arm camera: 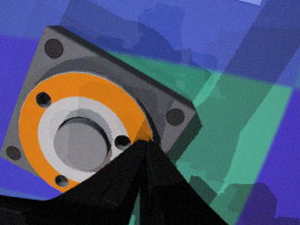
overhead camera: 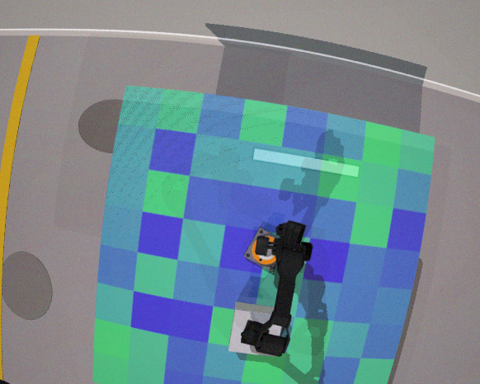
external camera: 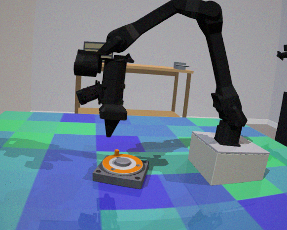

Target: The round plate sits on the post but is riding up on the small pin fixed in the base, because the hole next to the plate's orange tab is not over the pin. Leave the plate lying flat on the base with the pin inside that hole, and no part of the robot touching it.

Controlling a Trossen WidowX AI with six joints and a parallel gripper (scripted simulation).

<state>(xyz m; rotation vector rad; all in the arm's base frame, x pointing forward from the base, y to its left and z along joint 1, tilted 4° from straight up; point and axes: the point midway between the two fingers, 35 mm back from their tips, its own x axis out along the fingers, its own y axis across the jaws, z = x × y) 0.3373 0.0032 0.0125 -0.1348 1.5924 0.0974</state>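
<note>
Right now the base is 4 cm behind my gripper tip, 4 cm to the left of it and 7 cm below it.
</note>
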